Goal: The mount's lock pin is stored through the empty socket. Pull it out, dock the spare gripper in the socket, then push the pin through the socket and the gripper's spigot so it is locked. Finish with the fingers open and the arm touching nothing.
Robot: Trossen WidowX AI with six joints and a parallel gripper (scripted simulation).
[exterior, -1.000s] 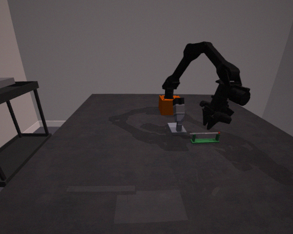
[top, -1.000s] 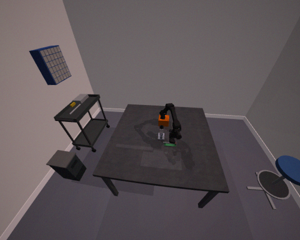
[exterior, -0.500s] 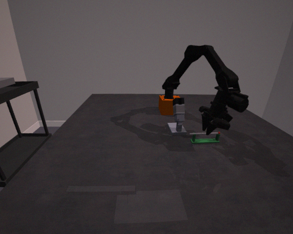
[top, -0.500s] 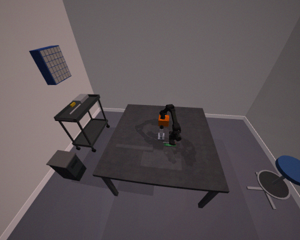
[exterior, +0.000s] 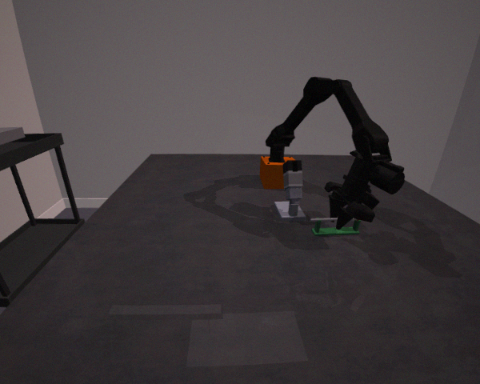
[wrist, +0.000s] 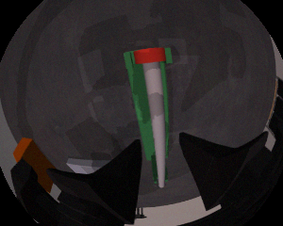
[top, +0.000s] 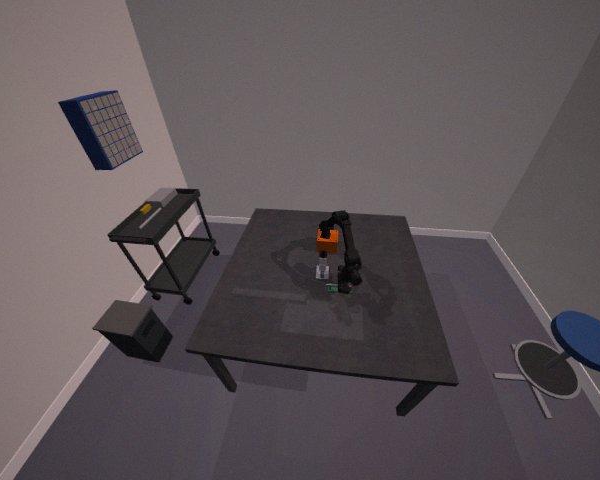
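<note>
The green cradle is 1 cm to the left of my gripper tip. Round my gripper tip: grey mount 10 cm behind, 12 cm to the right, 3 cm above; then spare gripper 11 cm behind, 12 cm to the right, 9 cm above.
</note>
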